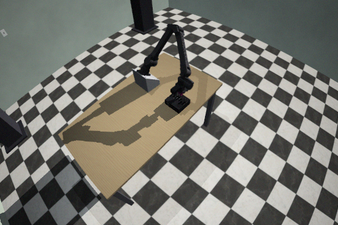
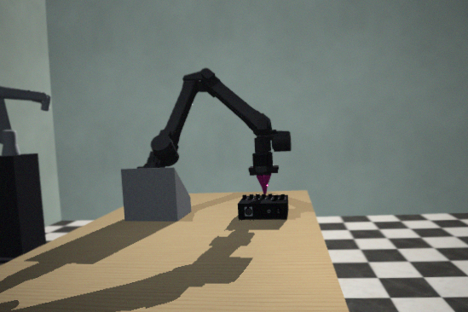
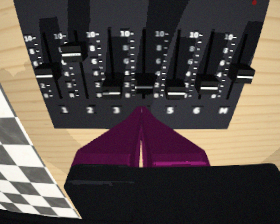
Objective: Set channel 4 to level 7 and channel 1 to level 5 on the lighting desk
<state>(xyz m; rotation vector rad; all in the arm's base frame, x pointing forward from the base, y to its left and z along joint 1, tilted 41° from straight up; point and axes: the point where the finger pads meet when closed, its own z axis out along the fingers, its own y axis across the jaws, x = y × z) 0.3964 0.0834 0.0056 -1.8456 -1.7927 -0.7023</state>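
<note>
Now: hand 3 cm to the left of the channel 4 fader cap and 1 cm above it. The rest, counted from my hand: channel 1 fader cap: 6 cm ahead, 4 cm to the right, 1 cm below; channel 2 fader cap: 5 cm to the right, 4 cm ahead, 1 cm below; channel 3 fader cap: 2 cm to the right, 2 cm ahead, 1 cm below.
</note>
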